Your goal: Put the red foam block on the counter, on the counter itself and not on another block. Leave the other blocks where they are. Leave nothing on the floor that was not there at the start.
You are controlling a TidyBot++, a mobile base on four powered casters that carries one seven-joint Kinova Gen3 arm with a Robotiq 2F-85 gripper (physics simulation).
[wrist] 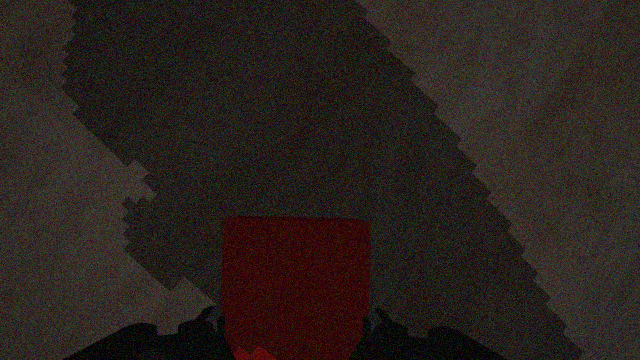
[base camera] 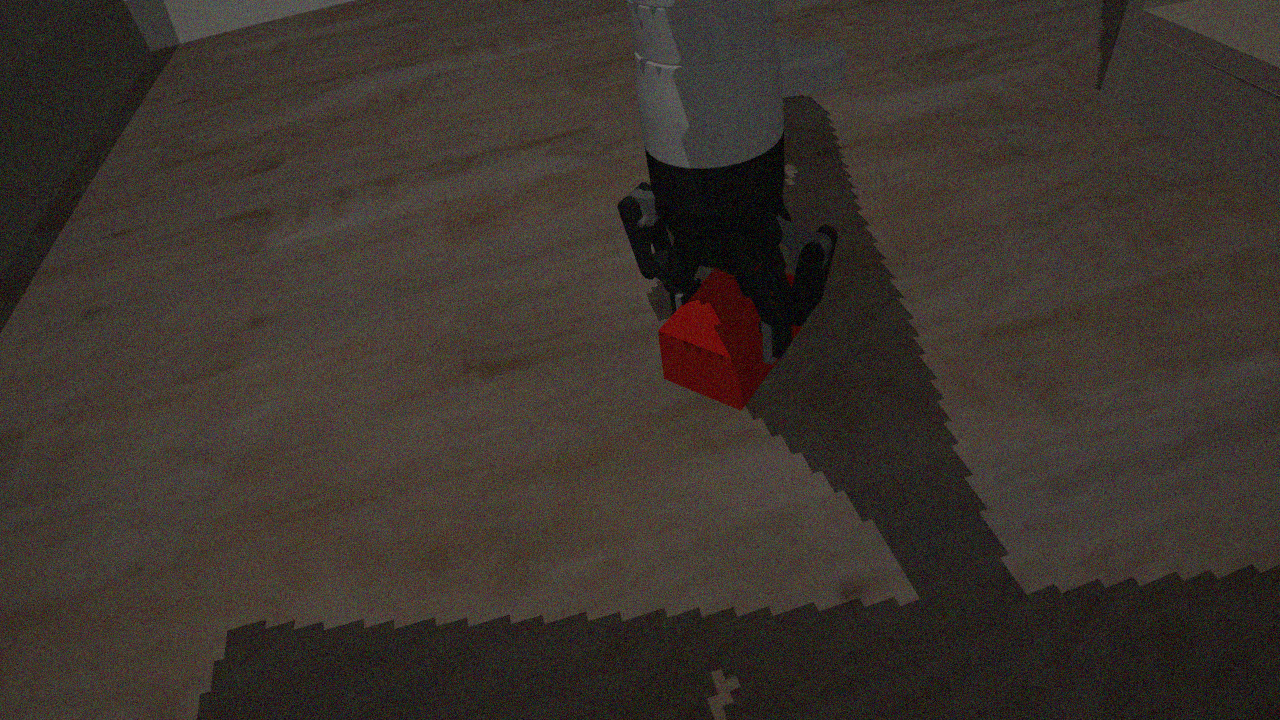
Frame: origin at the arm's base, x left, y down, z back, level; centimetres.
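Seen in the pictures: gripper, fingertip midpoint: (wrist: 295,317) (base camera: 731,341).
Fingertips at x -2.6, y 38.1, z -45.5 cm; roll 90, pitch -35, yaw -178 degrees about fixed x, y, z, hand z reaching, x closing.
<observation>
A point is followed by its place in that frame.
The red foam block (base camera: 702,364) @[y 36.7, x -0.4, z -42.0 cm] (wrist: 296,275) @[y 35.1, x -4.0, z -47.7 cm] rests on the wooden floor (base camera: 402,429) @[y 39.7, x 20.3, z -40.8 cm] in the base camera view, right of the middle, partly in the arm's shadow. My gripper (base camera: 727,322) @[y 38.1, x -2.6, z -45.5 cm] (wrist: 295,317) @[y 38.1, x -2.6, z -45.5 cm] points down over it and is shut on it, with one finger against each of two opposite sides. In the wrist view the block fills the bottom middle between the fingertips. The fingers hide part of the block in the base camera view. I cannot make out the counter or the other blocks in either view.
A dark upright surface (base camera: 62,116) @[y 34.4, x 81.0, z -95.0 cm] runs along the left edge of the base camera view, with a pale panel (base camera: 259,13) @[y 38.0, x 73.6, z -141.0 cm] beyond it. A pale-topped structure (base camera: 1239,31) @[y 29.6, x -49.8, z -70.8 cm] stands at the top right. Jagged-edged shadows lie across the floor.
</observation>
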